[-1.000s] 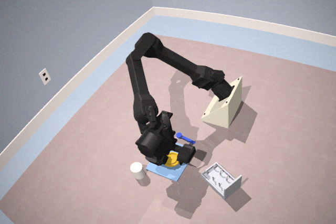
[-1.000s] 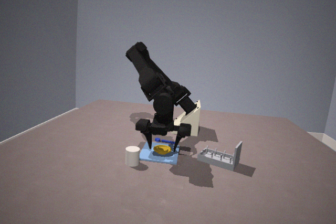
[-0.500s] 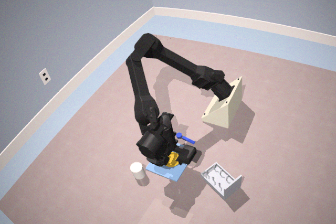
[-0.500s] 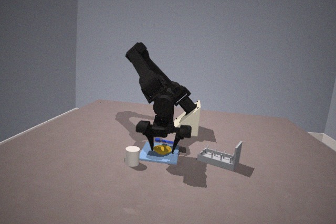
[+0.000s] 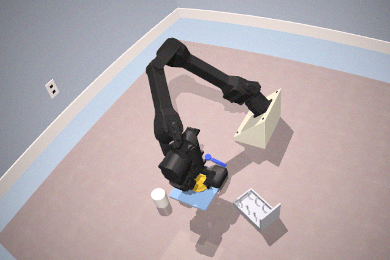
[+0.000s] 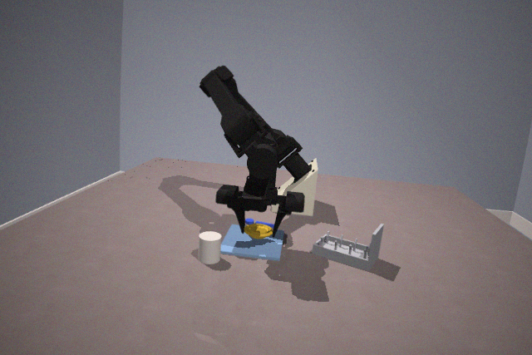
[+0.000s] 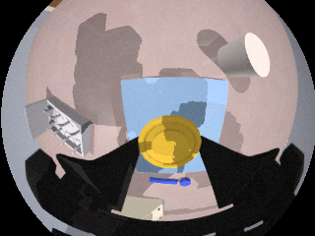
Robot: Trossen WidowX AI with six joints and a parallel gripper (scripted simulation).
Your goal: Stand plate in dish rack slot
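Now: the blue mat 2 cm below my gripper tip, 1 cm to the right of it and 1 cm behind it. From my gripper tip the other things lie so: white cup (10 cm ahead, 8 cm to the right); then yellow plate (1 cm above); then blue spoon (12 cm behind, 2 cm to the right, 2 cm below).
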